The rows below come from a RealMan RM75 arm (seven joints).
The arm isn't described. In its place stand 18 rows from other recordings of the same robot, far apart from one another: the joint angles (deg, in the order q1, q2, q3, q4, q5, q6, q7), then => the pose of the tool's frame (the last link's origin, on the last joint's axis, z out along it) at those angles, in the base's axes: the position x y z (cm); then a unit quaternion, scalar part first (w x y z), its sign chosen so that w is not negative.
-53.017 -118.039 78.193 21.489 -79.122 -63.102 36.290 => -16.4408 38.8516 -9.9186 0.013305 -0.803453 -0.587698 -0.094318
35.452 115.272 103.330 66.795 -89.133 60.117 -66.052 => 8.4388 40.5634 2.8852 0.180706 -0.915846 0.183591 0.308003
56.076 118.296 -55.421 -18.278 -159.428 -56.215 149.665 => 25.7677 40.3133 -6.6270 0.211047 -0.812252 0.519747 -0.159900
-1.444 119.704 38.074 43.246 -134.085 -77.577 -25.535 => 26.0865 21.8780 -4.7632 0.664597 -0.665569 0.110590 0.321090
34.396 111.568 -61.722 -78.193 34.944 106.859 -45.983 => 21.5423 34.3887 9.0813 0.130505 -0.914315 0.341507 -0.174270
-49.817 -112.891 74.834 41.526 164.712 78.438 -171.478 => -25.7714 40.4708 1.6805 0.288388 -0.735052 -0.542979 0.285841
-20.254 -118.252 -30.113 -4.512 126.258 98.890 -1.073 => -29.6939 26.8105 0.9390 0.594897 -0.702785 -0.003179 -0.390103
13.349 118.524 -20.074 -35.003 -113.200 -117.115 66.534 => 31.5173 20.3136 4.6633 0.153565 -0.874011 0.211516 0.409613
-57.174 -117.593 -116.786 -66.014 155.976 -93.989 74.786 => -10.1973 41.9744 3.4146 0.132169 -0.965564 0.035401 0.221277
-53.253 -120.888 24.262 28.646 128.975 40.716 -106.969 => -22.2239 47.8393 0.4140 0.385104 -0.789172 -0.431925 -0.205774
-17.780 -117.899 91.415 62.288 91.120 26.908 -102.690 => -22.5728 38.4599 -1.7540 0.399976 -0.855897 -0.273386 -0.180885
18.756 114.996 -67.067 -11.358 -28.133 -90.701 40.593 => 31.6721 29.6456 5.8401 0.490181 -0.686794 0.183395 0.504384
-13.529 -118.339 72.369 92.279 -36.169 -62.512 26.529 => -23.6021 35.5080 8.6784 0.422973 -0.807248 -0.410047 -0.036131
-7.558 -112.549 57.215 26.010 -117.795 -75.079 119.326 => -37.9393 25.8918 5.5866 0.419185 -0.776095 -0.326369 -0.339771
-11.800 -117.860 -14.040 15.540 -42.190 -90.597 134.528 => -38.8515 18.8636 -0.5870 0.363040 -0.819022 -0.329425 -0.298134
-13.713 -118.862 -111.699 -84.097 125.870 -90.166 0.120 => -23.7121 29.3353 3.5752 0.119918 -0.682729 -0.717217 -0.071419
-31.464 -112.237 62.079 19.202 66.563 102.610 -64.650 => -21.7881 31.9626 2.9643 0.100634 -0.851593 -0.117881 -0.500765
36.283 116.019 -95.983 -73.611 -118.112 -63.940 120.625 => 9.7373 35.8955 -5.6196 0.122366 -0.991148 0.045980 0.023186
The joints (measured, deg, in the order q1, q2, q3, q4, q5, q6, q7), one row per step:
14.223, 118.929, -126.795, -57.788, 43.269, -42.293, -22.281
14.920, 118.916, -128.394, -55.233, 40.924, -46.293, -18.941
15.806, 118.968, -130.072, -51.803, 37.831, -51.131, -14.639
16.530, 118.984, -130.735, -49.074, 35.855, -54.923, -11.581
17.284, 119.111, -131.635, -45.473, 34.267, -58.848, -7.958
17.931, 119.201, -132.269, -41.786, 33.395, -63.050, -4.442
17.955, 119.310, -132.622, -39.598, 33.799, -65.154, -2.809
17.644, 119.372, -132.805, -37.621, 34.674, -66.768, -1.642
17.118, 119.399, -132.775, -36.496, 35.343, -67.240, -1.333
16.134, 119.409, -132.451, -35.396, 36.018, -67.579, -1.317
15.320, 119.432, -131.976, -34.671, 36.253, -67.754, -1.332
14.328, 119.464, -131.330, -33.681, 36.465, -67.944, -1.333
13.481, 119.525, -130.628, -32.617, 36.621, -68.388, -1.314
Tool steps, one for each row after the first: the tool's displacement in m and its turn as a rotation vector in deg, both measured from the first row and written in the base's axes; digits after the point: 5 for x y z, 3 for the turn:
-0.00091, -0.00483, -0.00358, 0.006, 0.837, 2.704
-0.00110, -0.01106, -0.00787, -0.437, 1.894, 6.147
0.00029, -0.01423, -0.00811, -0.386, 2.862, 8.472
0.00529, -0.01843, -0.01003, -1.069, 4.102, 10.237
0.01221, -0.02208, -0.00904, -1.320, 5.735, 11.529
0.01975, -0.02448, -0.00792, -1.225, 6.713, 11.130
0.02977, -0.02689, -0.00586, -0.810, 7.450, 9.896
0.03843, -0.02891, -0.00468, -0.471, 7.473, 8.422
0.05008, -0.03217, -0.00252, 0.214, 7.230, 6.322
0.05864, -0.03483, -0.00064, 0.785, 6.975, 4.780
0.06954, -0.03844, 0.00169, 1.458, 6.563, 2.833
0.07944, -0.04199, 0.00445, 2.274, 6.200, 1.164

